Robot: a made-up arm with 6 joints. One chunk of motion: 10 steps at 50 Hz.
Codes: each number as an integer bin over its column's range. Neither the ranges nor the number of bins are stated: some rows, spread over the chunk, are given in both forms.
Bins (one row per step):
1: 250 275 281 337 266 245
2: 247 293 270 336 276 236
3: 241 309 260 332 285 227
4: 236 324 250 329 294 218
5: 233 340 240 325 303 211
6: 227 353 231 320 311 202
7: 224 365 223 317 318 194
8: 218 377 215 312 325 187
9: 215 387 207 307 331 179
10: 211 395 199 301 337 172
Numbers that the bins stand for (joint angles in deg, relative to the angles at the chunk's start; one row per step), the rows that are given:
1: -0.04 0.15 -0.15 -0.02 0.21 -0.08
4: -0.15 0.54 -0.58 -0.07 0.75 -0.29
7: -0.25 0.86 -0.95 -0.14 1.22 -0.48
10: -0.35 1.09 -1.27 -0.23 1.59 -0.65
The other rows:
2: -0.07 0.29 -0.30 -0.03 0.40 -0.15
3: -0.11 0.42 -0.44 -0.05 0.58 -0.22
5: -0.18 0.66 -0.71 -0.09 0.93 -0.35
6: -0.22 0.76 -0.84 -0.12 1.09 -0.42
8: -0.29 0.95 -1.05 -0.17 1.36 -0.54
9: -0.32 1.03 -1.16 -0.20 1.48 -0.60

